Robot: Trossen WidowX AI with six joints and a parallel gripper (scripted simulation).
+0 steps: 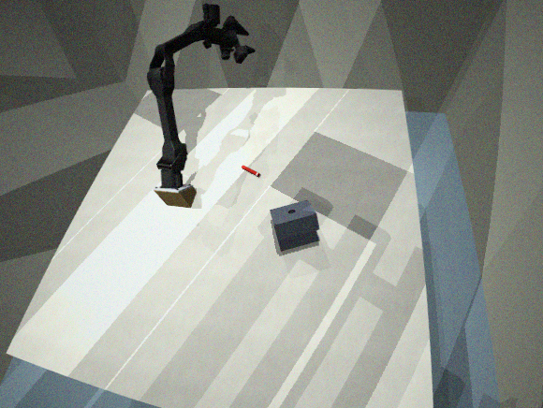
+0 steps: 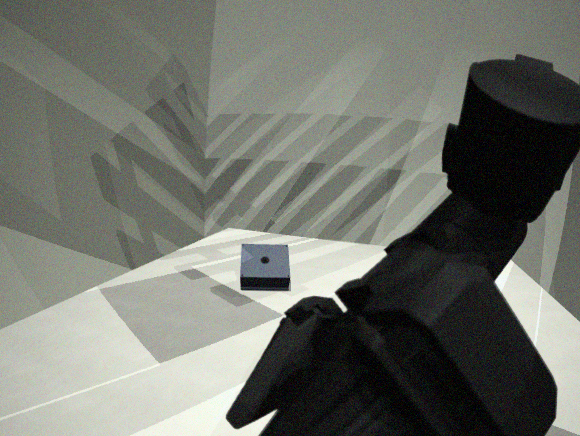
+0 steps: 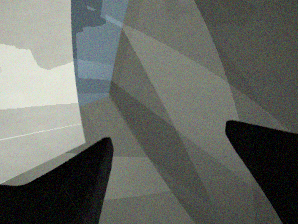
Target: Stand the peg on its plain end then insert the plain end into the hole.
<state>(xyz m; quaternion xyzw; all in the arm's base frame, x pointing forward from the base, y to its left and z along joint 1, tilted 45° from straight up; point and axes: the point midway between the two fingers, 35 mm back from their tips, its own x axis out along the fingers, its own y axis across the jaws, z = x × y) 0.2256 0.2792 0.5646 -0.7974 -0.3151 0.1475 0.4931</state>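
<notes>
My gripper tip is now 520 mm to the left of the red peg and 220 mm above it. Round my gripper tip: sloped panel (750 mm to the right, 170 mm below, 150 mm ahead).
</notes>
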